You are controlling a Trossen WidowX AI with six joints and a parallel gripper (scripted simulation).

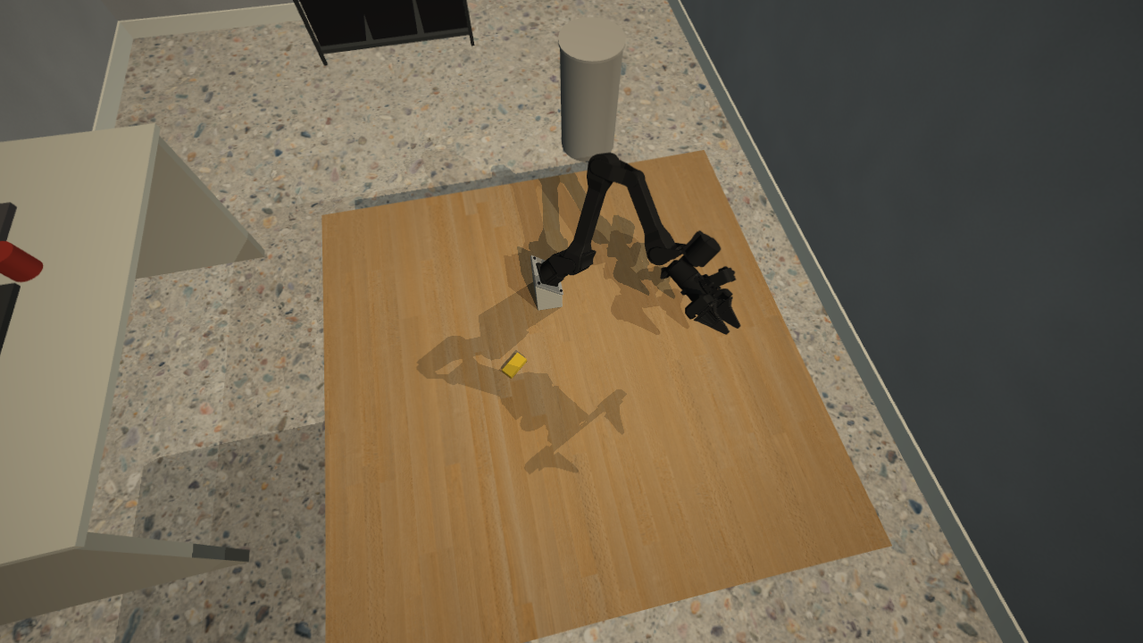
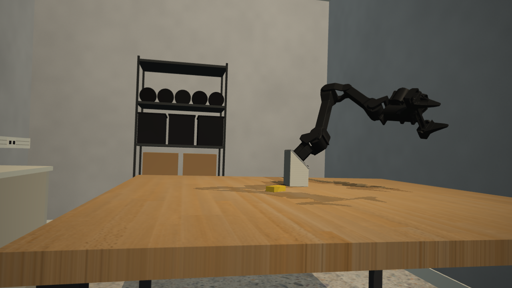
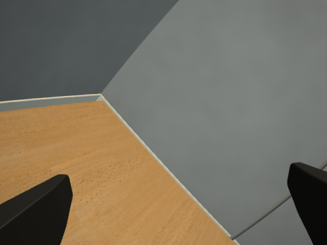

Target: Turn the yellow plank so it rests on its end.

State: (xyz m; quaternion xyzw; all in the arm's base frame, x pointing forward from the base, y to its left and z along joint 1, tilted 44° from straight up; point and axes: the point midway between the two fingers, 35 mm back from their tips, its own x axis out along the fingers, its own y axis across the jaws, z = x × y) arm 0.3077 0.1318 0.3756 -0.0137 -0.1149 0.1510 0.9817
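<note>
The yellow plank is 12 cm behind my hand, 50 cm to the right of it and 26 cm below it.
</note>
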